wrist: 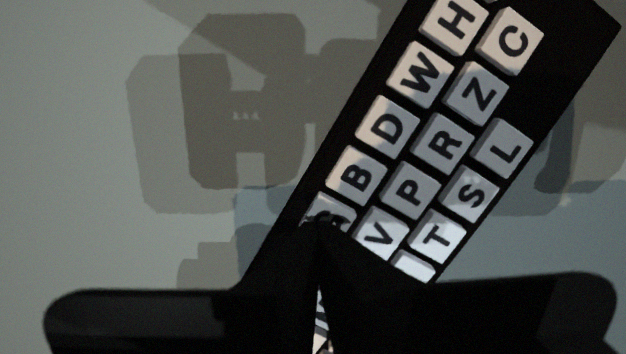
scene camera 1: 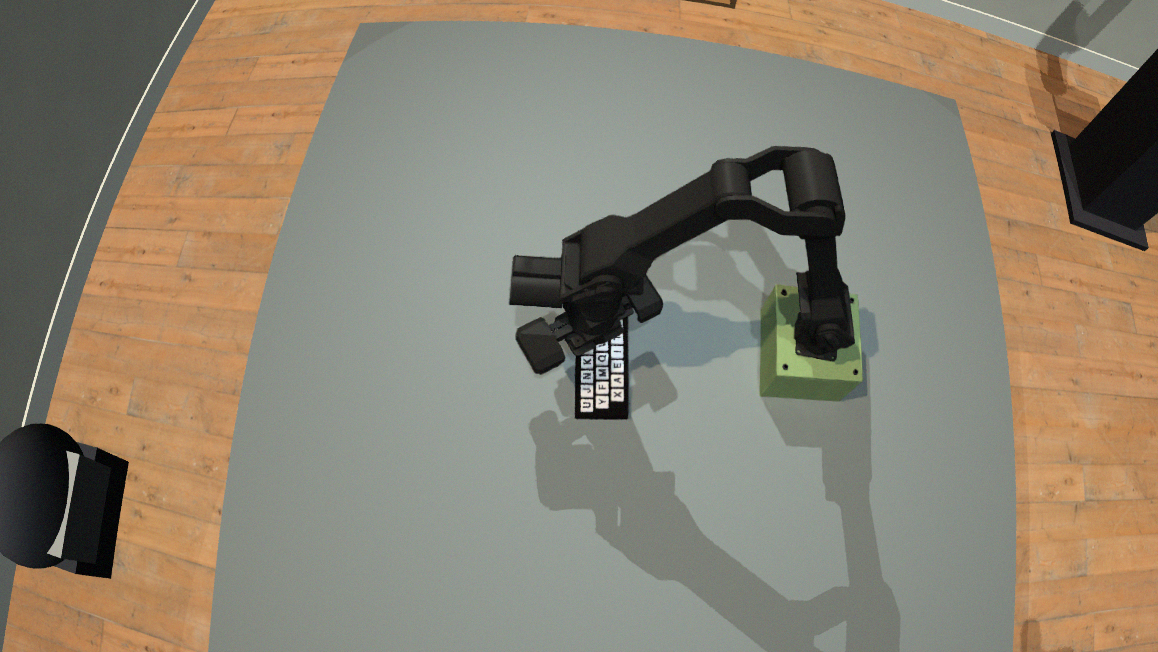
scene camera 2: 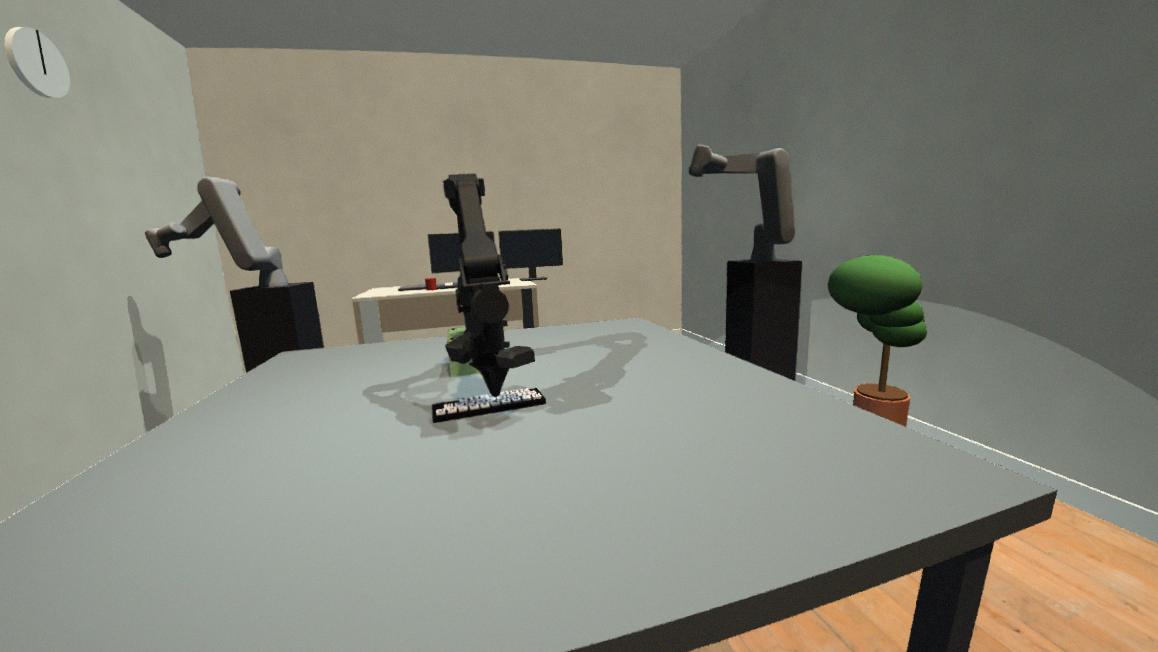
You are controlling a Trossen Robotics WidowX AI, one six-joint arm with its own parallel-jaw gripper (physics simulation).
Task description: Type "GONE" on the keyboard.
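Frame: origin at the arm's base, x ahead, y right, z down, level; metres.
Seen in the pictures: gripper, fingertip midpoint: (wrist: 316,233) (scene camera 1: 584,344) (scene camera 2: 495,396); arm's base, origin of the base link: (scene camera 1: 816,337).
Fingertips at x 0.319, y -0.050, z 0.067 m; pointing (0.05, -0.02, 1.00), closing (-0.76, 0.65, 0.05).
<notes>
Offsets run from my fingertips to a thing's middle. Level surfaces: height alone.
The black keyboard {dx -0.023, dy +0.015, dz +0.020 m} (scene camera 1: 602,413) (scene camera 2: 488,404) (wrist: 560,45) with white letter keys lies on the table. My gripper (scene camera 1: 595,325) (scene camera 2: 495,393) (wrist: 316,233) is shut and empty, pointing down with its tips at the G key {dx -0.004, dy +0.001, dz +0.015 m} (wrist: 329,212) in the wrist view. The tips cover part of that key; whether they touch or press it cannot be told. The N key {dx -0.012, dy -0.039, dz +0.015 m} (scene camera 1: 586,376) and E key {dx -0.050, dy -0.016, dz +0.015 m} (scene camera 1: 617,366) show in scene camera 1. The O key cannot be made out; the gripper and arm hide part of the keyboard.
The arm's base stands on a green block (scene camera 1: 777,323) (scene camera 2: 463,366) on the grey table {dz +0.028 m} (scene camera 1: 405,242) (scene camera 2: 405,502). Beyond the table are two grey arms on black pedestals (scene camera 2: 275,323) (scene camera 2: 761,315), a desk with monitors (scene camera 2: 530,248) and a potted plant (scene camera 2: 875,285).
</notes>
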